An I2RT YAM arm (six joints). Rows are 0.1 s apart.
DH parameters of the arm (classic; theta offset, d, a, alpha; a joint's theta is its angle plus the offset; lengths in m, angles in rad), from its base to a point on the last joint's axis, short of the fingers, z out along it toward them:
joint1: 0 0.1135 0.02 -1.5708
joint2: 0 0 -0.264 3.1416
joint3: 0.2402 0 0.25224 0
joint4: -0.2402 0 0.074 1.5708
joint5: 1.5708 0 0 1.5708
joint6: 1.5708 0.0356 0 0
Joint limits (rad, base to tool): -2.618..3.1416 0..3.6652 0..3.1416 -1.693..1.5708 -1.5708..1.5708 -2.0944..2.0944
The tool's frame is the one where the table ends.
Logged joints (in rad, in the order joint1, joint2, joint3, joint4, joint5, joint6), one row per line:
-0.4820, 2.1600, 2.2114, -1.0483, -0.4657, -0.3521
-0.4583, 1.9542, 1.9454, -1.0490, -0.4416, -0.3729
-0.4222, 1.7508, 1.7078, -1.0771, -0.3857, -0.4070
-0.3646, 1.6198, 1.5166, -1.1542, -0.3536, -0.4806
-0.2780, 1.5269, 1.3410, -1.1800, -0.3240, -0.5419
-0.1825, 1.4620, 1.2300, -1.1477, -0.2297, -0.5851
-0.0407, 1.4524, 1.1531, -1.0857, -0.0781, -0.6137
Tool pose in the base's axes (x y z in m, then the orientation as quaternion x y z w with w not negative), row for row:
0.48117, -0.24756, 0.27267, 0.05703, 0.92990, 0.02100, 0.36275
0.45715, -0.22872, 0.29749, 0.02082, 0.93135, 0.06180, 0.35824
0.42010, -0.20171, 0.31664, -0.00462, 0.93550, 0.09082, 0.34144
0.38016, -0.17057, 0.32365, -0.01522, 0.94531, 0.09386, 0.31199
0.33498, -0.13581, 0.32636, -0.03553, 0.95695, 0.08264, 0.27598
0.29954, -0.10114, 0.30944, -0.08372, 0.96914, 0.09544, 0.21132
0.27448, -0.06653, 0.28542, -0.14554, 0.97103, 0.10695, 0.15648
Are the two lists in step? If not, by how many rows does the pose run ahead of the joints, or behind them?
The pose runs 2 rows behind the joints: the pose in row i belongs to the joints in row i - 2.
